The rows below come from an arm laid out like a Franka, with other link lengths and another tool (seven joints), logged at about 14 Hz.
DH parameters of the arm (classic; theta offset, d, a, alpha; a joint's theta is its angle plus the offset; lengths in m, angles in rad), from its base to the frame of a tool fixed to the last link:
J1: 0 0.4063 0 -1.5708
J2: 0 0 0 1.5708
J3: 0 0.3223 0.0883 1.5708
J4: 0 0 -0.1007 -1.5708
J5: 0 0.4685 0 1.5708
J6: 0 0 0.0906 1.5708
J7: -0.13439 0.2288 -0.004 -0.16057
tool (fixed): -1.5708 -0.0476 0 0
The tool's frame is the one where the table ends.
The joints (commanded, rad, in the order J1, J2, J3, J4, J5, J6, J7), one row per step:
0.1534, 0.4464, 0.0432, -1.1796, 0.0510, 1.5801, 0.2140
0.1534, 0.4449, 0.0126, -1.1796, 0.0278, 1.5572, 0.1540
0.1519, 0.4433, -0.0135, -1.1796, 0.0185, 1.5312, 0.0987
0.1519, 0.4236, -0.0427, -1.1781, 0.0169, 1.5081, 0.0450
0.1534, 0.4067, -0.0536, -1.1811, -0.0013, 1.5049, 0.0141
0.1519, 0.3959, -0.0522, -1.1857, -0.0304, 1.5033, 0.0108
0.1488, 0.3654, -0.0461, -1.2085, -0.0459, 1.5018, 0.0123
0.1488, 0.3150, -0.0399, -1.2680, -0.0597, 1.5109, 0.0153
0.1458, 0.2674, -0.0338, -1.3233, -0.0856, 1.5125, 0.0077
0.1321, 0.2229, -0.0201, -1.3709, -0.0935, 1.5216, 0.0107
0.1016, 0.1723, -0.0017, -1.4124, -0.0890, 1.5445, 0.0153
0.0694, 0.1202, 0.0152, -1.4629, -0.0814, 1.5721, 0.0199
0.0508, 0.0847, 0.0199, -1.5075, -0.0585, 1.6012, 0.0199
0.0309, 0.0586, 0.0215, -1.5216, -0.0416, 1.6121, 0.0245
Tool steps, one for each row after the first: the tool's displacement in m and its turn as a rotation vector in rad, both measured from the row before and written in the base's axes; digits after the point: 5 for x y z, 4 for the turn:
-0.00028, -0.02409, -0.00141, -0.0357, 0.0124, 0.0347
-0.00224, -0.02001, -0.00086, -0.0194, 0.0204, 0.0311
-0.00479, -0.01959, 0.01423, -0.0085, 0.0002, 0.0272
-0.00273, -0.00972, 0.01087, -0.0179, -0.0125, 0.0226
-0.00195, -0.00609, 0.00545, -0.0272, -0.0073, 0.0033
-0.00745, -0.00266, 0.01017, -0.0112, -0.0074, 0.0007
-0.01288, -0.00086, 0.00532, -0.0098, -0.0011, 0.0027
-0.01343, -0.00531, 0.00452, -0.0225, 0.0043, 0.0104
-0.01114, -0.00400, 0.00623, -0.0029, -0.0065, -0.0027
-0.00910, -0.00956, 0.01415, 0.0118, -0.0312, -0.0151
-0.00991, -0.01039, 0.01003, 0.0123, -0.0285, -0.0178
-0.00625, -0.00554, 0.00160, 0.0243, -0.0181, -0.0122
-0.00466, -0.00938, 0.01056, 0.0180, -0.0220, -0.0226

